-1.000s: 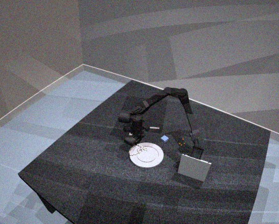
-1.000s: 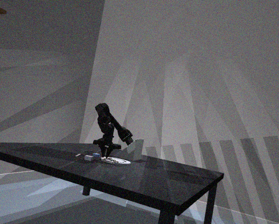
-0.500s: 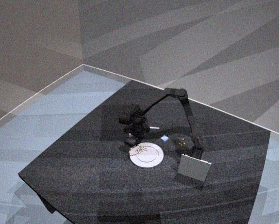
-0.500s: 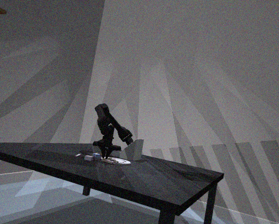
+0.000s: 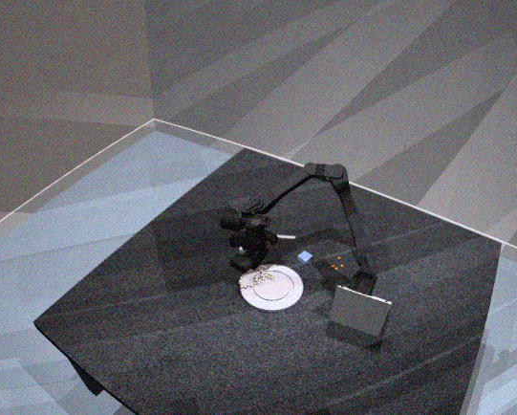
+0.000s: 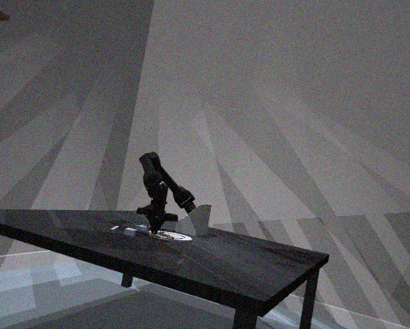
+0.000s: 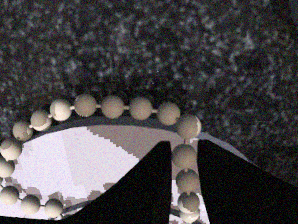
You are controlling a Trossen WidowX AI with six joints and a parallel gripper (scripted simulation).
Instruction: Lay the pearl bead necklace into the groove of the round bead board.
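My gripper tip is 90 mm past the round white bead board, 30 mm to the right of it and 10 mm above it. The rest, counted from my gripper tip: small white block (80 mm ahead, 70 mm to the right); then small blue cube (140 mm to the right, 110 mm behind, 10 mm below); then thin white stick (190 mm to the right, 30 mm ahead, 10 mm below).
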